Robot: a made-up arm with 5 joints.
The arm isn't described. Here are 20 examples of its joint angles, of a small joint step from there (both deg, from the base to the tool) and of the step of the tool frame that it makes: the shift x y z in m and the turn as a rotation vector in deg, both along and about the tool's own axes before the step.
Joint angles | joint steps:
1: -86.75 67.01 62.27 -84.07 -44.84 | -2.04 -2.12 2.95 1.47 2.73
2: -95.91 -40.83 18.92 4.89 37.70 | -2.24 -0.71 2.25 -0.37 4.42
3: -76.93 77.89 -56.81 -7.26 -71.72 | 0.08 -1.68 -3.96 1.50 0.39
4: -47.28 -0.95 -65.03 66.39 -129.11 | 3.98 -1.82 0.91 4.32 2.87
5: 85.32 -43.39 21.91 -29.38 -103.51 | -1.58 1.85 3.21 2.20 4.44
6: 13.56 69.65 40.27 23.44 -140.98 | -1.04 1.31 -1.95 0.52 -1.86
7: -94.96 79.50 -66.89 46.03 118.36 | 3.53 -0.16 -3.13 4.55 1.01
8: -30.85 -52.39 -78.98 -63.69 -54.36 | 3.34 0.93 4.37 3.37 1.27
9: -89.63 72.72 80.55 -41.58 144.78 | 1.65 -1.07 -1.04 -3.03 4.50
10: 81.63 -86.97 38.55 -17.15 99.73 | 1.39 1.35 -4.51 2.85 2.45
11: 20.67 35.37 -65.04 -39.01 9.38 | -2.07 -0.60 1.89 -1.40 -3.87
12: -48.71 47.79 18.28 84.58 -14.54 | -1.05 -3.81 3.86 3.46 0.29
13: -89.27 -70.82 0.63 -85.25 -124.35 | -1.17 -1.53 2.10 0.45 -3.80
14: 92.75 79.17 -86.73 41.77 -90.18 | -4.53 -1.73 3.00 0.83 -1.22
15: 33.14 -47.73 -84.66 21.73 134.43 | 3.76 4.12 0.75 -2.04 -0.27
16: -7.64 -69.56 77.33 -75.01 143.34 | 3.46 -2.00 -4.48 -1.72 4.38
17: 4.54 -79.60 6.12 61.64 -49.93 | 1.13 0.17 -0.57 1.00 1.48
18: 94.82 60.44 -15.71 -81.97 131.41 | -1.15 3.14 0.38 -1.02 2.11
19: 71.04 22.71 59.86 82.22 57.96 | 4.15 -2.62 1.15 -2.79 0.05
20: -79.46 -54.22 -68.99 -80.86 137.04 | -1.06 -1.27 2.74 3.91 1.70
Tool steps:
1: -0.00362 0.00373 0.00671 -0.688 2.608 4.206
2: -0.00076 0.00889 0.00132 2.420 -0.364 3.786
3: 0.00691 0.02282 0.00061 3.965 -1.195 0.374
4: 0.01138 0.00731 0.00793 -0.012 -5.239 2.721
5: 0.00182 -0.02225 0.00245 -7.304 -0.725 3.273
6: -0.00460 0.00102 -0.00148 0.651 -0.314 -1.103
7: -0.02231 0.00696 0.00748 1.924 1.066 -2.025
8: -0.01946 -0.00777 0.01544 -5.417 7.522 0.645
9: -0.00787 -0.00442 -0.00064 -3.442 3.855 2.937
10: -0.00143 -0.00881 -0.00537 -0.226 0.610 3.717
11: 0.00014 0.01125 0.00129 0.740 -0.171 -5.799
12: -0.01447 -0.00111 -0.00005 -1.926 3.078 0.776
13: 0.00007 0.00329 0.00105 -0.125 -1.466 -4.296
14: -0.03118 -0.00301 0.00081 -2.326 3.561 1.396
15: 0.02433 0.01278 -0.00667 1.297 -2.803 3.280
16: -0.01618 -0.00698 -0.00971 -4.084 7.200 7.653
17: 0.00019 0.00003 0.00079 -1.155 -0.503 1.706
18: 0.01294 0.00495 0.01238 1.330 -2.312 1.434
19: -0.00572 -0.00367 -0.00105 -1.235 -5.684 -1.187
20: 0.00146 0.00691 0.00097 4.497 -3.114 2.085
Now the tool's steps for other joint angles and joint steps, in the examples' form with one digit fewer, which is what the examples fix.
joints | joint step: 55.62 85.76 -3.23 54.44 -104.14 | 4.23 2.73 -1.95 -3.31 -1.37
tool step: 0.0102 0.0088 -0.0081 1.49 3.65 -4.32
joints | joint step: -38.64 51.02 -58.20 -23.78 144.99 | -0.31 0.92 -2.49 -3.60 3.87
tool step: -0.0046 -0.0062 -0.0009 -3.24 4.04 3.70
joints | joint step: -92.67 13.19 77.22 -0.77 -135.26 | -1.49 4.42 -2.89 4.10 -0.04
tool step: -0.0018 -0.0025 -0.0056 -3.71 -4.23 1.45
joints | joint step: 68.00 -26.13 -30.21 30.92 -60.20 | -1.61 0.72 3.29 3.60 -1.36
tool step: -0.0124 -0.0142 -0.0068 -6.16 4.72 -1.95
